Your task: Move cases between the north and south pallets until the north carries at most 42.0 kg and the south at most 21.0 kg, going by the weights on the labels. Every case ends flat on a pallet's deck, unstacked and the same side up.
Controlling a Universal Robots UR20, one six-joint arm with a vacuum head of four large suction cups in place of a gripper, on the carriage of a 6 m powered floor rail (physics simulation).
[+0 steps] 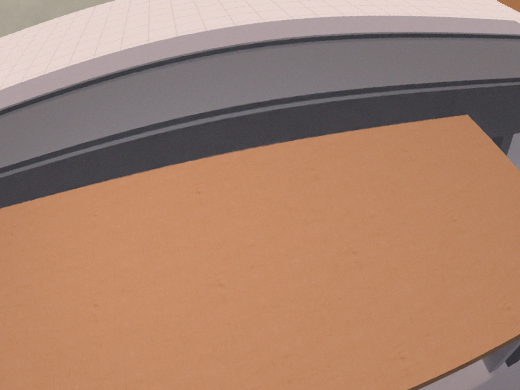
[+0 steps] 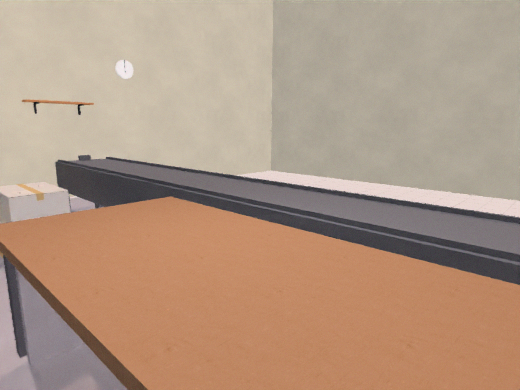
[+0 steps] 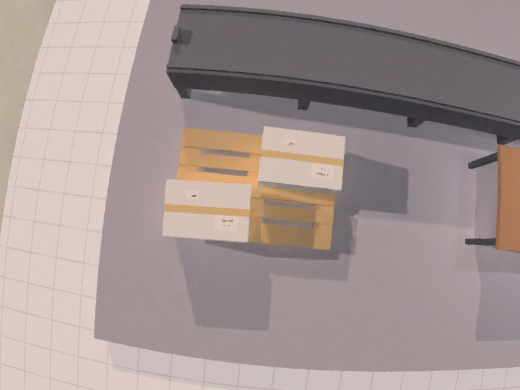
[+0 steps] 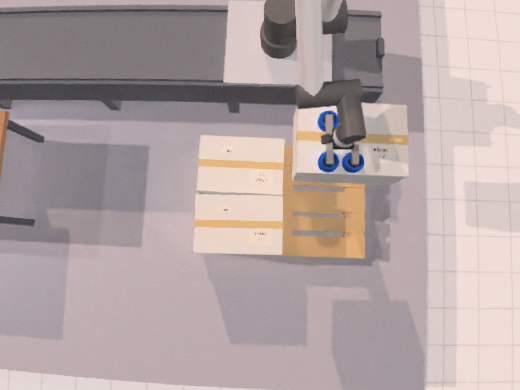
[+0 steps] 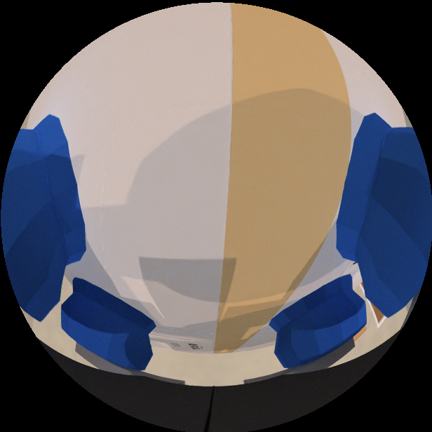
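Seen in the pictures: arm's base, origin of its link: (image 4: 279, 41).
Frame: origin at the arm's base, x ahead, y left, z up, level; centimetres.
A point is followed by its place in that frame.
Note:
My gripper (image 4: 341, 141) @[x 79.6, y 31.3, z 40.5 cm] (image 5: 216, 240), a head with four blue suction cups, is shut on a white taped case (image 4: 310, 150) @[x 84.1, y 16.7, z 42.8 cm] (image 5: 165, 150). The case hangs level above the back right part of the south pallet (image 4: 325, 200) @[x 99.1, y 38.6, z -42.6 cm], its shadow well apart on the floor. Two white cases, one at the back (image 4: 215, 177) @[x 89.4, y -39.0, z -17.3 cm] and one at the front (image 4: 215, 240) @[x 131.1, y -36.2, z -13.5 cm], lie side by side on that pallet's left half. The north pallet (image 3: 215, 137) @[x 65.4, y -582.8, z -42.6 cm] bears a case at back right (image 3: 280, 170) @[x 90.4, y -532.6, z -15.4 cm] and another at front left (image 3: 190, 222) @[x 131.8, y -587.7, z -12.8 cm]. The label weights are too small to read.
The dark floor rail (image 1: 300, 65) (image 2: 350, 205) (image 3: 300, 45) (image 4: 125, 45) runs behind both pallets. A brown table (image 1: 250, 250) @[x 85.4, y -273.3, z -4.0 cm] (image 2: 250, 275) @[x 91.8, y -262.8, z -4.0 cm] (image 3: 509, 200) @[x 92.4, y -356.0, z -4.1 cm] stands between the pallets.

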